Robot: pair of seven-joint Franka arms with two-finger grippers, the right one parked.
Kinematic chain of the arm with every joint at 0, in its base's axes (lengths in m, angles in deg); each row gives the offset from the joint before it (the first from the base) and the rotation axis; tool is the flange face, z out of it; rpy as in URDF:
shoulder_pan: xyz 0 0 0.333 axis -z
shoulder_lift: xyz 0 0 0 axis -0.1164 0.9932 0
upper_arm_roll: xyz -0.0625 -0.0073 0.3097 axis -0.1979 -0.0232 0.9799
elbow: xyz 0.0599 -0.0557 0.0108 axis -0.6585 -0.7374 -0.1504
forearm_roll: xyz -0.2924 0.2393 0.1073 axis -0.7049 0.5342 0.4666
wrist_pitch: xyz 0 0 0 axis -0.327 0.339 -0.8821
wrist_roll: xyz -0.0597 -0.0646 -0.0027 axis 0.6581 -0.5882 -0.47
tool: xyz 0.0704 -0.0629 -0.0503 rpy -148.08 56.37 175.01
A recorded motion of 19 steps. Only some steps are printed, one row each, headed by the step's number.
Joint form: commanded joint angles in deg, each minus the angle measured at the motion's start. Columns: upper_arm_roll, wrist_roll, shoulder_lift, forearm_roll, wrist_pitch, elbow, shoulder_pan.
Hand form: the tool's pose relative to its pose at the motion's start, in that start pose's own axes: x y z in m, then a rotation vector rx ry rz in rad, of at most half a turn. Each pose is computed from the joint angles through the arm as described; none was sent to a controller.
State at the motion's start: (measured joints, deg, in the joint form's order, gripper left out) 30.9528 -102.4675 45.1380 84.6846 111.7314 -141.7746 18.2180
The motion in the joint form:
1: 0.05 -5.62 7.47 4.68 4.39 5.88 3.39
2: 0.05 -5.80 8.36 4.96 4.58 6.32 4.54
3: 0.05 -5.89 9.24 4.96 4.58 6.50 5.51
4: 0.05 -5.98 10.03 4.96 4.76 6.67 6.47
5: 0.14 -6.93 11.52 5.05 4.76 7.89 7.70
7: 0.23 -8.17 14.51 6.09 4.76 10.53 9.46
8: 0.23 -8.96 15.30 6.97 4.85 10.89 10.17
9: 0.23 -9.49 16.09 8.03 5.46 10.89 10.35
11: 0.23 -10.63 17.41 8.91 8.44 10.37 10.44
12: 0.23 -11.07 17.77 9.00 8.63 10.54 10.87
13: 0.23 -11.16 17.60 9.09 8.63 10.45 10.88
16: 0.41 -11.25 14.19 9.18 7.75 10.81 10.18
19: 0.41 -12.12 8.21 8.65 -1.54 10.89 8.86
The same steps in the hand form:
1: 0.0138 0.0359 0.0400 0.0051 0.0614 -0.0233
2: 0.0080 0.0470 0.0493 0.0100 0.0567 -0.0067
3: 0.0021 0.0555 0.0606 0.0161 0.0436 0.0062
4: -0.0038 0.0642 0.0706 0.0199 0.0343 0.0191
5: -0.0078 0.0753 0.0817 0.0219 0.0272 0.0184
7: -0.0106 0.0909 0.1013 0.0319 0.0248 0.0246
8: -0.0144 0.0964 0.1096 0.0443 0.0267 0.0286
9: -0.0144 0.0967 0.1189 0.0550 0.0330 0.0305
11: -0.0128 0.0970 0.1350 0.0439 0.0520 0.0201
12: -0.0156 0.1008 0.1389 0.0443 0.0516 0.0198
13: -0.0160 0.1010 0.1375 0.0448 0.0539 0.0198
16: -0.0094 0.1001 0.0919 0.0253 0.1033 0.0111
19: -0.0155 0.0852 0.0287 0.0822 0.0786 -0.0277

